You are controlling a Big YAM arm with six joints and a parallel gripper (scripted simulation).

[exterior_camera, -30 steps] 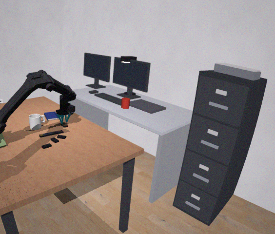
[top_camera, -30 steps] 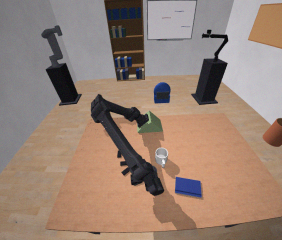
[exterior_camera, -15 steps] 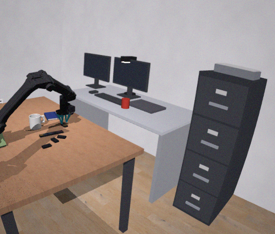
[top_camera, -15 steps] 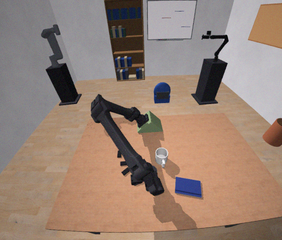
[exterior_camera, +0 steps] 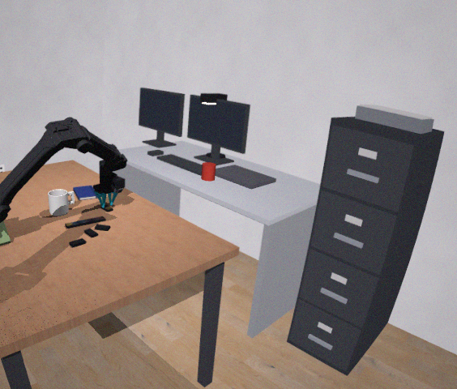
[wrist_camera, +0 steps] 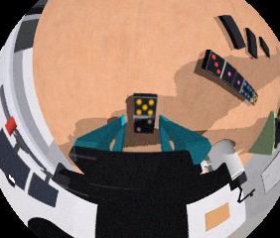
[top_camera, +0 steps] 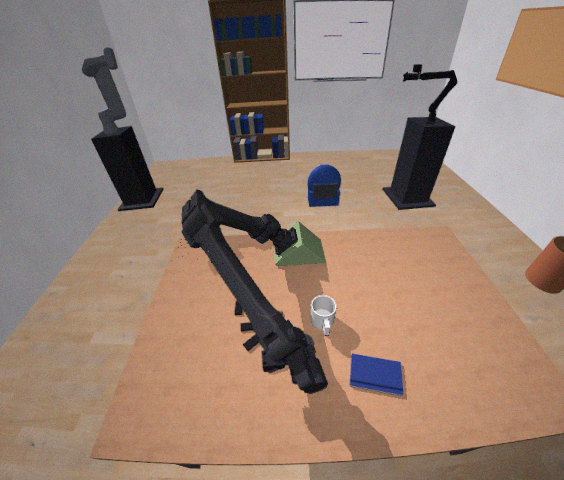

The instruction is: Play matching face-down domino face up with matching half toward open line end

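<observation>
Right now my hand is 20 mm above the domino. Round my hand: blue book 20 mm ahead, 220 mm to the left, 20 mm below.
</observation>
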